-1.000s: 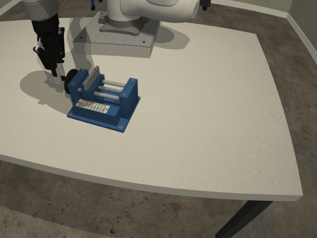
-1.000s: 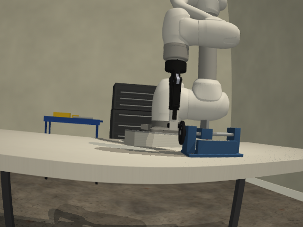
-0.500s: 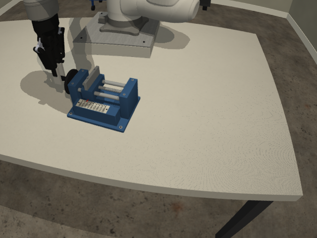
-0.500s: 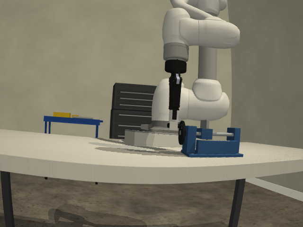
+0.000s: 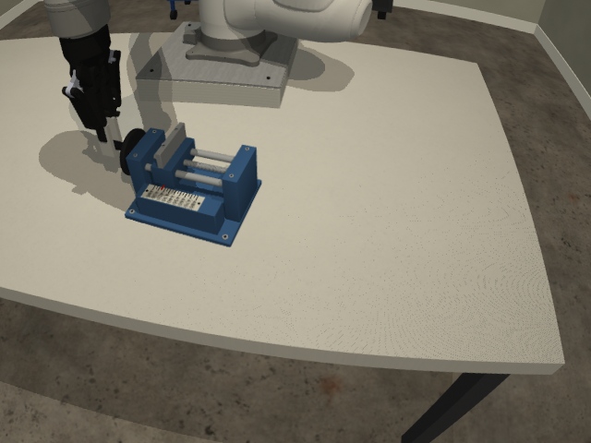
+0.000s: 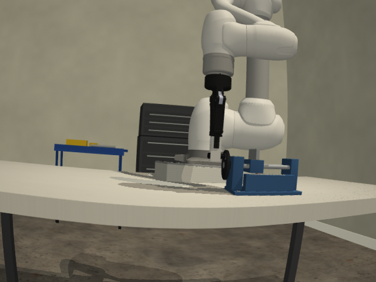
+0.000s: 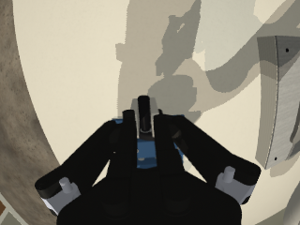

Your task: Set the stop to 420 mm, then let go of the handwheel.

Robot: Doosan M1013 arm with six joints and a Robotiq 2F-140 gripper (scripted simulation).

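The stop block lies 12 cm to the left of my hand and 3 cm below it. Also, from my hand: black handwheel (2 cm to the left, 2 cm below).
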